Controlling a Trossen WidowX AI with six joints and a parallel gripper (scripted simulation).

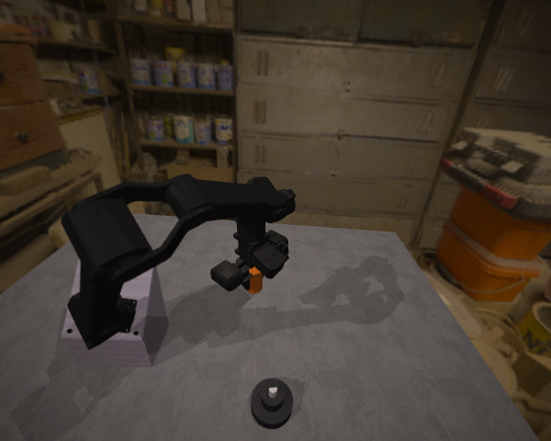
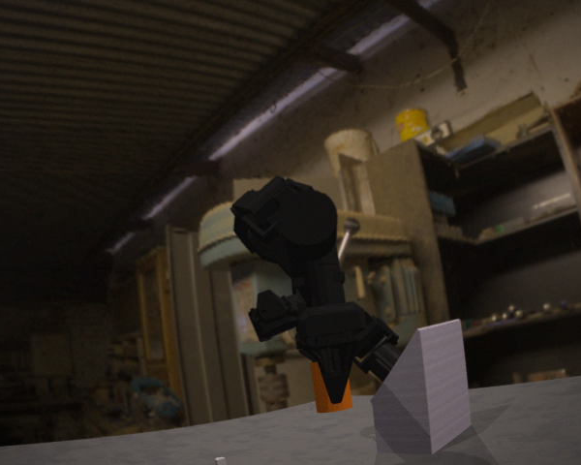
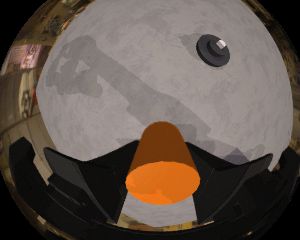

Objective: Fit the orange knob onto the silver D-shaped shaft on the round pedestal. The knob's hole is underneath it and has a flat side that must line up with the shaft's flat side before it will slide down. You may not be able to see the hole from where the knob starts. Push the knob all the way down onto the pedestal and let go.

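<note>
Right now the black round pedestal is 6 cm ahead of my gripper tip, 18 cm to the right of it and 12 cm below it. Round my gripper tip: orange knob: 3 cm above.
</note>
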